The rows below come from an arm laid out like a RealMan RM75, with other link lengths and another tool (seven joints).
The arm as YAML. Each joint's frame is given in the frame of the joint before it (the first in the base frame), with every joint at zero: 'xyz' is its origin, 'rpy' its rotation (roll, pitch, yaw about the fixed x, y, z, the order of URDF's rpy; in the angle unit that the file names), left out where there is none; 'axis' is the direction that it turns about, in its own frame. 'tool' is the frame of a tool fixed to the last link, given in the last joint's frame.
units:
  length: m
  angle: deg
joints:
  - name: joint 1
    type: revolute
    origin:
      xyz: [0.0, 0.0, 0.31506]
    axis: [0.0, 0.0, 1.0]
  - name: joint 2
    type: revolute
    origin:
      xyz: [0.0, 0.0, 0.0]
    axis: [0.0, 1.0, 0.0]
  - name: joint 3
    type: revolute
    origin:
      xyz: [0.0, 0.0, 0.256]
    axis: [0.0, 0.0, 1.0]
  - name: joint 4
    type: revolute
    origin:
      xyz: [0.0, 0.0, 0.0]
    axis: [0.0, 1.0, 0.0]
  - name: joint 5
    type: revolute
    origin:
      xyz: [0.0, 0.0, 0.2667]
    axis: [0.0, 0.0, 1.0]
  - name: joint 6
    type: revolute
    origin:
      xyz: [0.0, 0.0, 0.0]
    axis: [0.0, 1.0, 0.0]
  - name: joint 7
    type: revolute
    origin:
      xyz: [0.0, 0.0, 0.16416]
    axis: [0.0, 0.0, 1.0]
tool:
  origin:
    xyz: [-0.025, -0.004, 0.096]
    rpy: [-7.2, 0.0, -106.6]
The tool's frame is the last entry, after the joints.
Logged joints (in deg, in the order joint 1, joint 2, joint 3, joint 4, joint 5, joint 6, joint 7), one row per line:
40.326 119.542 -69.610 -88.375 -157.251 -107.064 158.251
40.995 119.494 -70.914 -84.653 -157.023 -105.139 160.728
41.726 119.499 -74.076 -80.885 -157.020 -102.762 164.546
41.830 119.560 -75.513 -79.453 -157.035 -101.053 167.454
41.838 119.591 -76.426 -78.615 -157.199 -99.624 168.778
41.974 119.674 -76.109 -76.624 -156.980 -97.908 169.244
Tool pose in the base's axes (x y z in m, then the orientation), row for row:
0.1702 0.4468 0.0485 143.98 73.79 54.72
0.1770 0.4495 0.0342 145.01 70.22 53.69
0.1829 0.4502 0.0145 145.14 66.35 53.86
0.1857 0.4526 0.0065 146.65 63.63 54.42
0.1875 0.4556 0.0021 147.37 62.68 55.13
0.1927 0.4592 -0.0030 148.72 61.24 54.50
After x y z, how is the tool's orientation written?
As a rotation vector, in degrees.
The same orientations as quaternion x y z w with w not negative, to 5 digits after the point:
0.84030 0.43065 0.31936 0.08028
0.85050 0.41185 0.31490 0.08866
0.85733 0.39192 0.31815 0.10079
0.86433 0.37503 0.32074 0.09699
0.86637 0.36849 0.32410 0.09264
0.87231 0.35920 0.31967 0.08874

